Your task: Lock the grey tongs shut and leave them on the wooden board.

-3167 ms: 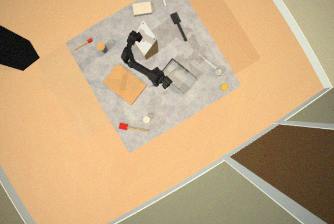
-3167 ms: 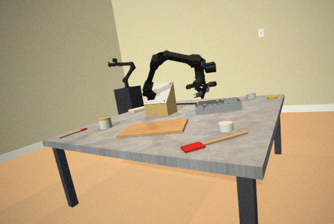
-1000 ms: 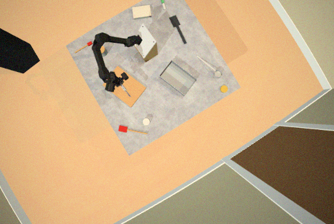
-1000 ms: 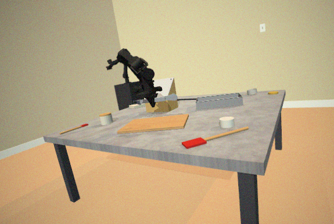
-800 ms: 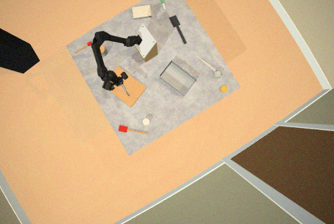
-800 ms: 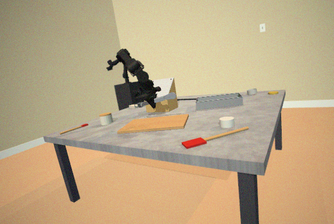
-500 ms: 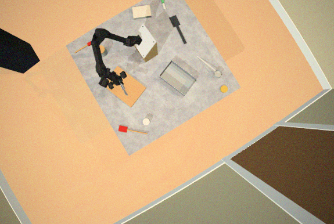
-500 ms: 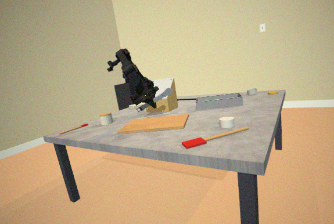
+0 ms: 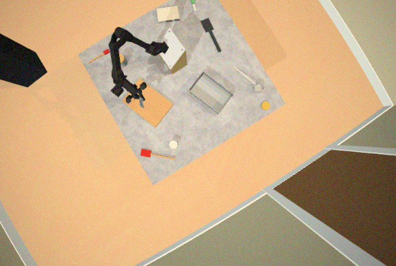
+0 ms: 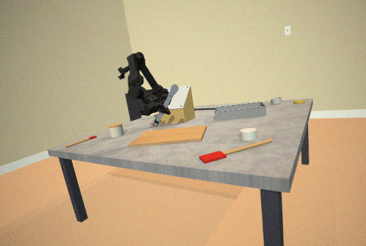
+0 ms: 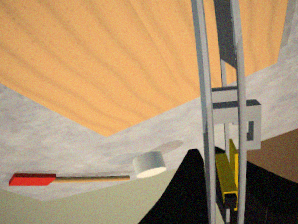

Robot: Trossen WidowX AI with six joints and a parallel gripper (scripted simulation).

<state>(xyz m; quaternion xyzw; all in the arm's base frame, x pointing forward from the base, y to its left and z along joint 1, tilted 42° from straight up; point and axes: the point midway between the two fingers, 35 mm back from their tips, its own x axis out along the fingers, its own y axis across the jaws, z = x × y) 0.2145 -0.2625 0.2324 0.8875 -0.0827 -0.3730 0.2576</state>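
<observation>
Right now my gripper tip is 4 cm past the yellow piece and 2 cm below it. Also, from my gripper tip: cork-lidded jar: 42 cm behind, 9 cm below, 1 cm to the left; white cup: 39 cm ahead, 10 cm below, 3 cm to the right; wooden board: 11 cm below, 1 cm to the right, 1 cm behind.
</observation>
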